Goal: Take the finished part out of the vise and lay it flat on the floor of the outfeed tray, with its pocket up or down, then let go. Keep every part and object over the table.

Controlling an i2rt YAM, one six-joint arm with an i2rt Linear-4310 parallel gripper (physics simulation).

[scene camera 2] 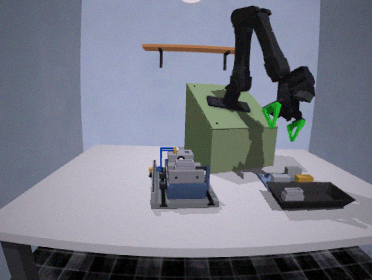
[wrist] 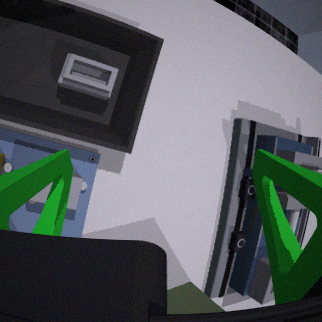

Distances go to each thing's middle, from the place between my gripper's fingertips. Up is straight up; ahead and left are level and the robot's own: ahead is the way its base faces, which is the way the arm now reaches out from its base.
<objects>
I see the vise (wrist: pixel 244 265) 30 cm to the right of my hand, 16 cm below it and 8 cm behind it.
</objects>
